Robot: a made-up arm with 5 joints.
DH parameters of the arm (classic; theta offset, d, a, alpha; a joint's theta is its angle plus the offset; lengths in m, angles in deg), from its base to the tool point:
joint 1: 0 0.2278 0 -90
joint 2: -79.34 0 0.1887 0
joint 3: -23.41 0 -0.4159 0
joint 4: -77.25 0 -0.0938 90
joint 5: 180 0.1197 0 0
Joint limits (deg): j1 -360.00..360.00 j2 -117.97..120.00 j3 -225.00..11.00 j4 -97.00..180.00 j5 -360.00..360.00
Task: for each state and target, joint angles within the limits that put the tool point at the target. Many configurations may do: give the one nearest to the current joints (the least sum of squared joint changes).
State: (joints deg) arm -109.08 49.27 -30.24 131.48 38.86
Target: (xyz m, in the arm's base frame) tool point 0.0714 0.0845 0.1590
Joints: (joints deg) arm -130.20 57.72 0.84 164.11 38.86
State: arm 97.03 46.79 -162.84 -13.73 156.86
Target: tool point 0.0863 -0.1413 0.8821
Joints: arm 121.41 10.67 -192.13 -20.76 156.86
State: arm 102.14 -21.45 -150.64 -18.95 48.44
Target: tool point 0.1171 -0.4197 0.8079
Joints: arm 105.59 -37.39 -159.82 -15.03 48.44
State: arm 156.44 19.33 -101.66 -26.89 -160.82
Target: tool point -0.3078 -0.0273 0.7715
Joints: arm 185.07 -5.93 -102.71 -57.18 -160.82
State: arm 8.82 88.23 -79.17 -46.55 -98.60
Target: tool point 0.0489 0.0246 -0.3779
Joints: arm 26.71 113.18 -74.12 -33.79 -98.60
